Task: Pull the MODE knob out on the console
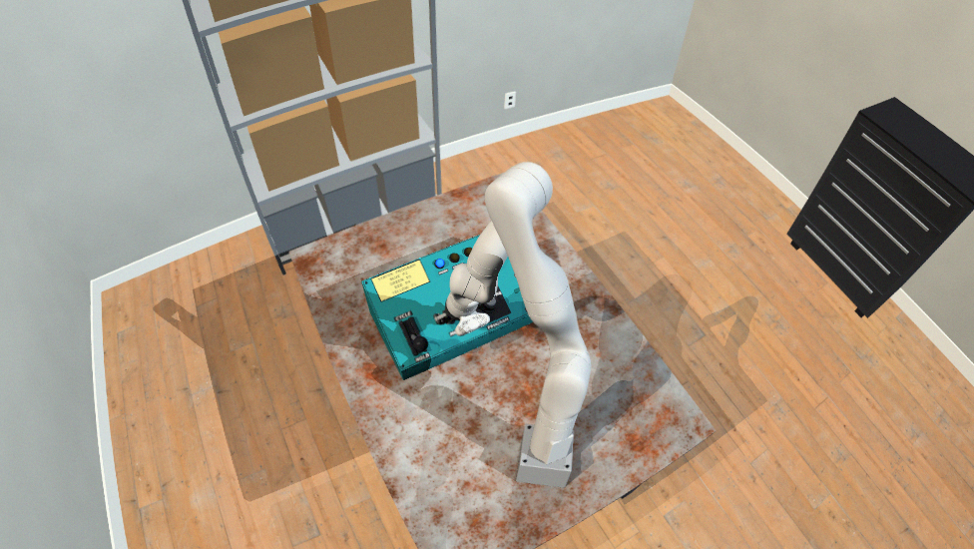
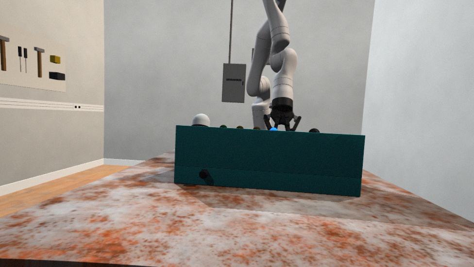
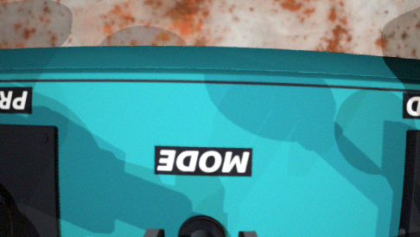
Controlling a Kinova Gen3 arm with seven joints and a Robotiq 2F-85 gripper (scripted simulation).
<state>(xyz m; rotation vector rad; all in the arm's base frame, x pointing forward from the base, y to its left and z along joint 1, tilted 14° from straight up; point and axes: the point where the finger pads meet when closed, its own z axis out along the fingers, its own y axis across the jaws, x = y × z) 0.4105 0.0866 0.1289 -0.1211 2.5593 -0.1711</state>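
My gripper is now 1 cm above the mode knob. Also, from my hand: program dial 2 cm ahead, 11 cm to the right, 3 cm below; then hold lever 2 cm behind, 12 cm to the left, 1 cm below; then check switch 2 cm ahead, 24 cm to the right, 2 cm below.
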